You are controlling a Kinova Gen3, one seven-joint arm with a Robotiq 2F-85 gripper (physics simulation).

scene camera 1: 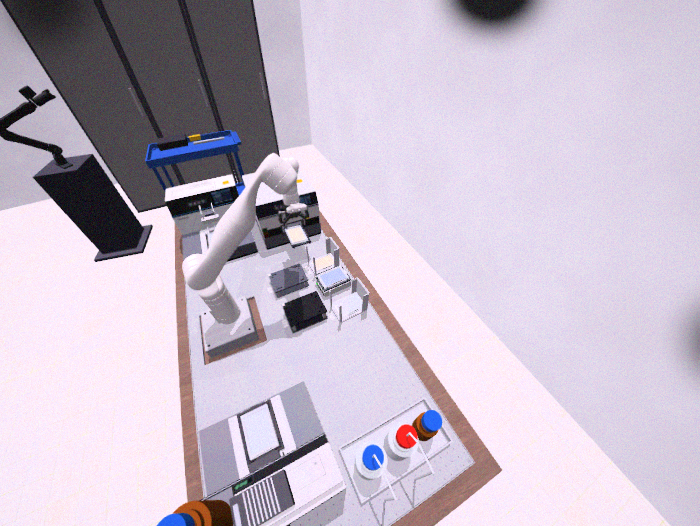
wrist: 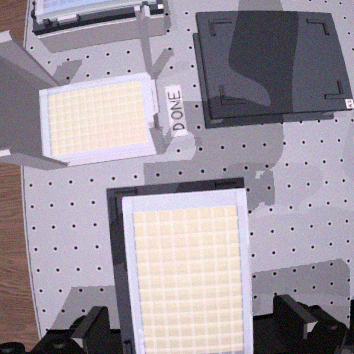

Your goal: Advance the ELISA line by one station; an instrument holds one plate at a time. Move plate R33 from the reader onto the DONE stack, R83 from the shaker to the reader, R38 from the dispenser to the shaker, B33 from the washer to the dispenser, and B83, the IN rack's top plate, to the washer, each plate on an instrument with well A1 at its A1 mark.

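Where they show: gripper, between the fingertips: (scene camera 1: 295,226) (wrist: 191,319); arm's base, origin of its link: (scene camera 1: 229,314).
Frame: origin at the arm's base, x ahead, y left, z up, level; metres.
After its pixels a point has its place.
Observation:
A plate with pale yellow wells (scene camera 1: 297,234) @(y 0.353, x 0.353, z 0.069 m) (wrist: 187,270) @(y 0.349, x 0.350, z 0.069 m) lies on the dark extended tray (wrist: 116,240) @(y 0.337, x 0.402, z 0.053 m) of the far right instrument. My gripper (scene camera 1: 294,222) @(y 0.363, x 0.350, z 0.115 m) (wrist: 191,319) @(y 0.363, x 0.350, z 0.115 m) is open and empty, above this plate, its fingers to either side of it in the wrist view. Another yellow-welled plate (scene camera 1: 325,261) @(y 0.226, x 0.465, z -0.038 m) (wrist: 97,118) @(y 0.225, x 0.452, z -0.040 m) lies in the holder beside the DONE label (wrist: 175,110) @(y 0.206, x 0.368, z -0.055 m). A blue-welled plate (scene camera 1: 333,277) @(y 0.068, x 0.470, z 0.010 m) (wrist: 82,4) @(y 0.119, x 0.471, z 0.012 m) sits on a low device. A pale plate (scene camera 1: 260,430) @(y -0.471, x 0.100, z 0.021 m) lies on the near instrument. The far left instrument's tray is partly hidden by my arm. Plate names and A1 marks are unreadable.
A grey raised platform (scene camera 1: 288,279) @(y 0.133, x 0.264, z -0.010 m) (wrist: 272,62) @(y 0.156, x 0.271, z -0.010 m) and a black one (scene camera 1: 305,311) @(y -0.075, x 0.311, z 0.003 m) stand left of the holders in the scene view. A second upright-walled holder (scene camera 1: 349,306) @(y -0.084, x 0.502, z -0.026 m) stands nearer. Capped bottles (scene camera 1: 372,457) @(y -0.639, x 0.392, z 0.140 m) (scene camera 1: 405,436) @(y -0.621, x 0.494, z 0.128 m) (scene camera 1: 431,421) @(y -0.607, x 0.592, z 0.087 m) with tubes stand at the near right.

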